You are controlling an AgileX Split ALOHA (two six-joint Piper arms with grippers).
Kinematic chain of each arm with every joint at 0, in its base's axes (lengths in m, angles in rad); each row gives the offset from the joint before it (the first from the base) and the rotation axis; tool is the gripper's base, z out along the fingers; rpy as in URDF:
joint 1: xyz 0 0 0.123 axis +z
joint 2: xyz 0 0 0 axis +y
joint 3: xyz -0.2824 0 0.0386 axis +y
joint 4: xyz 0.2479 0 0.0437 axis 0.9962 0 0.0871
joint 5: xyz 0 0 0 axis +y
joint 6: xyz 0.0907 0 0.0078 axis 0.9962 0 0.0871
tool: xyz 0 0 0 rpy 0 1.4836 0
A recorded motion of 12 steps. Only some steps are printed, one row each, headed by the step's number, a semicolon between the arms.
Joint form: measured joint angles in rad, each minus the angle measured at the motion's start. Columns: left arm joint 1, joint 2, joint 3, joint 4, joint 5, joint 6; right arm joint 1, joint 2, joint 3, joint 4, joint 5, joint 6.
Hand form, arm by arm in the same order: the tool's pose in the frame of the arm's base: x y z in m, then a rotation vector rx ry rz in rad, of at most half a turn. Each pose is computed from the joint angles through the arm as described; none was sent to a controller.
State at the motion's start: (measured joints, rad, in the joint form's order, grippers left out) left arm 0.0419 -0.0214 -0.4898 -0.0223 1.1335 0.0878; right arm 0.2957 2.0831 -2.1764 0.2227 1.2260 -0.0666
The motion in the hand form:
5: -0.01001 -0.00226 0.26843 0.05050 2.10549 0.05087; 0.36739 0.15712 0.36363 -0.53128 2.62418 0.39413
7: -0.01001 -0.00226 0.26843 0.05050 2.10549 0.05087; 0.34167 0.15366 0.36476 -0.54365 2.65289 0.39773
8: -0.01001 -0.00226 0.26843 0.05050 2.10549 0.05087; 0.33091 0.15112 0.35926 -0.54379 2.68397 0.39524
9: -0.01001 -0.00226 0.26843 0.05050 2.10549 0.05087; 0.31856 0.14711 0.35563 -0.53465 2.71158 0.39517
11: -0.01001 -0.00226 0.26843 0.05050 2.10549 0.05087; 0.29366 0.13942 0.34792 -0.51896 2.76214 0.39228
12: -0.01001 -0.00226 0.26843 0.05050 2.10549 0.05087; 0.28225 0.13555 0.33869 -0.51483 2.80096 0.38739
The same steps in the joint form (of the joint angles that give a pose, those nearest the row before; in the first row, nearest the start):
5: 0.0000 0.0000 0.0000 0.0000 0.0000 0.0000; 0.0615 -0.2412 0.2772 -0.0031 0.0130 0.0030
7: 0.0000 0.0000 0.0000 0.0000 0.0000 0.0000; 0.0769 -0.3322 0.3964 -0.0032 0.0131 0.0106
8: 0.0000 0.0000 0.0000 0.0000 0.0000 0.0000; 0.0814 -0.3686 0.4628 -0.0043 0.0123 0.0164
9: 0.0000 0.0000 0.0000 0.0000 0.0000 0.0000; 0.0837 -0.4119 0.5299 -0.0043 0.0124 0.0266
11: 0.0000 0.0000 0.0000 0.0000 0.0000 0.0000; 0.0906 -0.4964 0.6581 -0.0061 0.0124 0.0470
12: 0.0000 0.0000 0.0000 0.0000 0.0000 0.0000; 0.0929 -0.5310 0.7304 -0.0062 0.0109 0.0531

